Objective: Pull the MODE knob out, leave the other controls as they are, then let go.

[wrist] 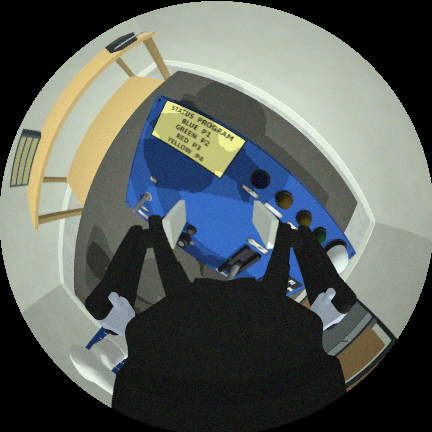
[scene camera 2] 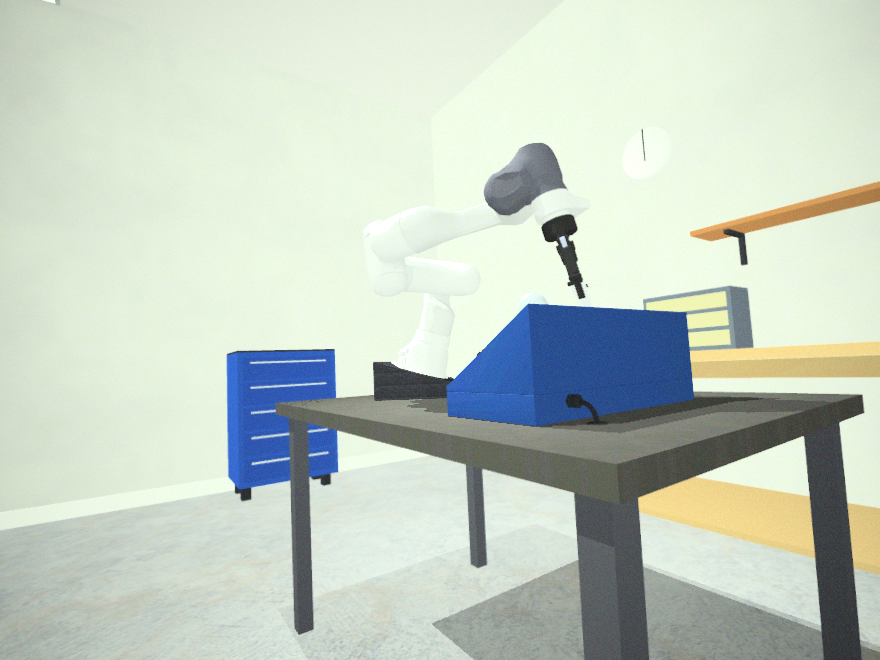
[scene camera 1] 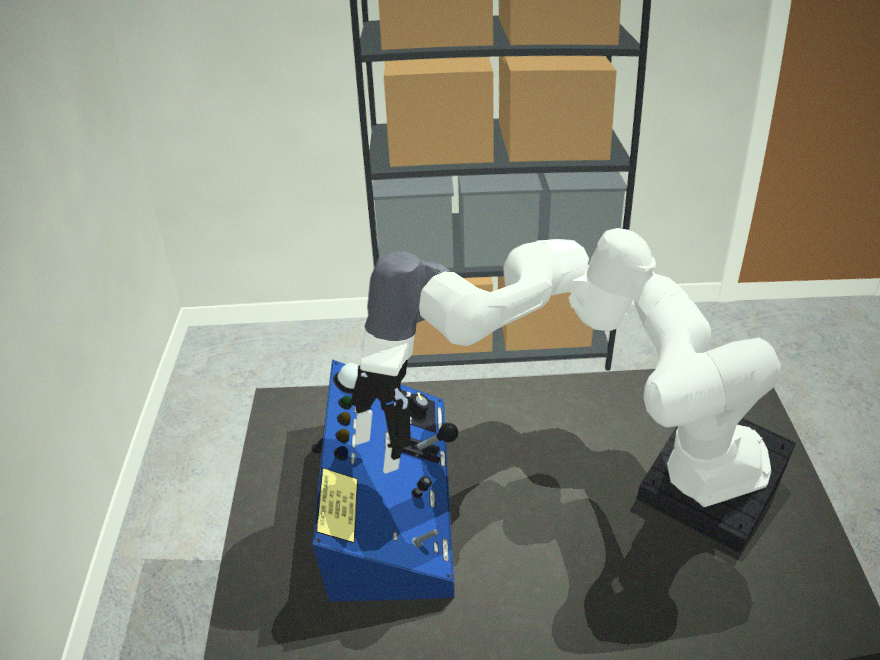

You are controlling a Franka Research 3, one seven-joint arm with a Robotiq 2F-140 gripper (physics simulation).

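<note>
A blue control panel [scene camera 1: 387,576] [scene camera 2: 604,348] [wrist: 210,205] stands on the table. The MODE label is too small to read. A small black knob [scene camera 1: 424,484] [wrist: 184,241] stands on a short stem near the panel's low edge; in the wrist view it shows beside the left finger. A round dial knob [scene camera 1: 419,404] sits on a dark plate near the far end. I cannot tell which is MODE. My gripper [scene camera 1: 377,440] [scene camera 2: 580,292] [wrist: 218,210] is open and empty above the panel, between the lamps and the lever, apart from both knobs.
A black ball-ended lever [scene camera 1: 447,431] rises close to the fingers in scene camera 1. A metal toggle [scene camera 1: 426,537] [wrist: 145,198] stands near one end. Coloured lamps [scene camera 1: 343,434] [wrist: 284,199], a white dome [scene camera 1: 347,376] [wrist: 337,257] and a yellow status label [scene camera 1: 337,504] [wrist: 198,138] line the upper side.
</note>
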